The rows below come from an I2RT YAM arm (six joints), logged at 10 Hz.
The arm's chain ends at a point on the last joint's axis. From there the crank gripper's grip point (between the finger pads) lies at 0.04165 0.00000 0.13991 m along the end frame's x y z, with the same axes.
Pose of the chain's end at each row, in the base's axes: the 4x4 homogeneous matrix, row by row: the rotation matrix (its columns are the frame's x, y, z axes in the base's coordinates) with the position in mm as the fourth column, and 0 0 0 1 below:
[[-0.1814 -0.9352 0.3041 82.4], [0.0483 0.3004 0.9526 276.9], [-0.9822 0.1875 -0.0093 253.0], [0 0 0 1]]
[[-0.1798 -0.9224 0.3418 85.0], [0.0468 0.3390 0.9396 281.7], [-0.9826 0.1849 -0.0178 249.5], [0 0 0 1]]
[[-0.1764 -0.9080 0.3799 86.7], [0.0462 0.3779 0.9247 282.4], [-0.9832 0.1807 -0.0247 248.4], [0 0 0 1]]
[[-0.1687 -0.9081 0.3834 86.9], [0.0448 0.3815 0.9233 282.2], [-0.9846 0.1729 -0.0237 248.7], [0 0 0 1]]
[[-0.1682 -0.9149 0.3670 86.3], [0.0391 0.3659 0.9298 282.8], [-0.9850 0.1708 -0.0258 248.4], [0 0 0 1]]
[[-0.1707 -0.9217 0.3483 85.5], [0.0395 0.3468 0.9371 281.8], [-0.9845 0.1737 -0.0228 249.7], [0 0 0 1]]
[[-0.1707 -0.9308 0.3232 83.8], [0.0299 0.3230 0.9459 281.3], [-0.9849 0.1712 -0.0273 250.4], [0 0 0 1]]
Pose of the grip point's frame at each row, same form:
[[-0.1814 -0.9352 0.3041 117.4], [0.0483 0.3004 0.9526 412.2], [-0.9822 0.1875 -0.0093 210.8], [0 0 0 1]]
[[-0.1798 -0.9224 0.3418 125.3], [0.0468 0.3390 0.9396 415.1], [-0.9826 0.1849 -0.0178 206.1], [0 0 0 1]]
[[-0.1764 -0.9080 0.3799 132.5], [0.0462 0.3779 0.9247 413.7], [-0.9832 0.1807 -0.0247 204.0], [0 0 0 1]]
[[-0.1687 -0.9081 0.3834 133.5], [0.0448 0.3815 0.9233 413.2], [-0.9846 0.1729 -0.0237 204.4], [0 0 0 1]]
[[-0.1682 -0.9149 0.3670 130.6], [0.0391 0.3659 0.9298 414.5], [-0.9850 0.1708 -0.0258 203.8], [0 0 0 1]]
[[-0.1707 -0.9217 0.3483 127.1], [0.0395 0.3468 0.9371 414.6], [-0.9845 0.1737 -0.0228 205.5], [0 0 0 1]]
[[-0.1707 -0.9308 0.3232 121.9], [0.0299 0.3230 0.9459 414.9], [-0.9849 0.1712 -0.0273 205.6], [0 0 0 1]]

